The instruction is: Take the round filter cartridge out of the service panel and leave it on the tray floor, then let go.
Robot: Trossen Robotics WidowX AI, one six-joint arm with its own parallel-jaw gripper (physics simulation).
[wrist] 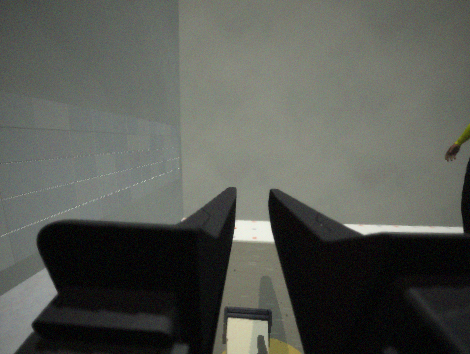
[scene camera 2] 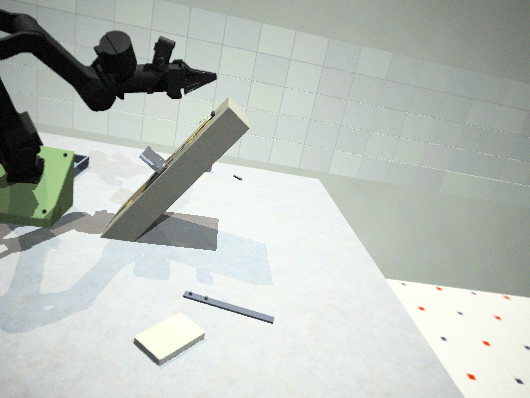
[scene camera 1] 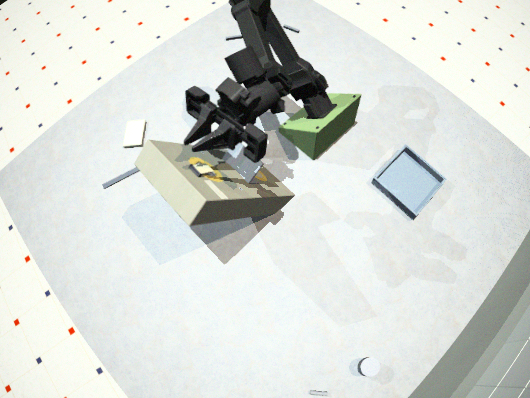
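The beige service panel [scene camera 1: 172,185] [scene camera 2: 190,172] [wrist: 245,275] is a thick box tilted up steeply. Its face carries a cream block [scene camera 1: 204,170] [wrist: 247,336] with a dark edge over a yellow ring, a raised grey flap [scene camera 1: 245,167] [scene camera 2: 151,159], and an orange patch [scene camera 1: 261,176] beside the flap. I cannot make out the round filter cartridge. My gripper [scene camera 1: 191,146] [scene camera 2: 215,77] [wrist: 252,196] is open a little, with nothing between its fingers. Its tips hang above the panel's upper end, apart from it. The blue-grey tray [scene camera 1: 407,182] lies at the right in scene camera 1.
The arm stands on a green base [scene camera 1: 336,122] [scene camera 2: 62,187] between panel and tray. A cream slab [scene camera 1: 135,133] [scene camera 2: 169,338] and a grey bar [scene camera 1: 119,178] [scene camera 2: 227,306] lie near the panel. A white round piece [scene camera 1: 370,366] stands far from the arm. A person's hand [wrist: 452,151] shows at the wrist view's right.
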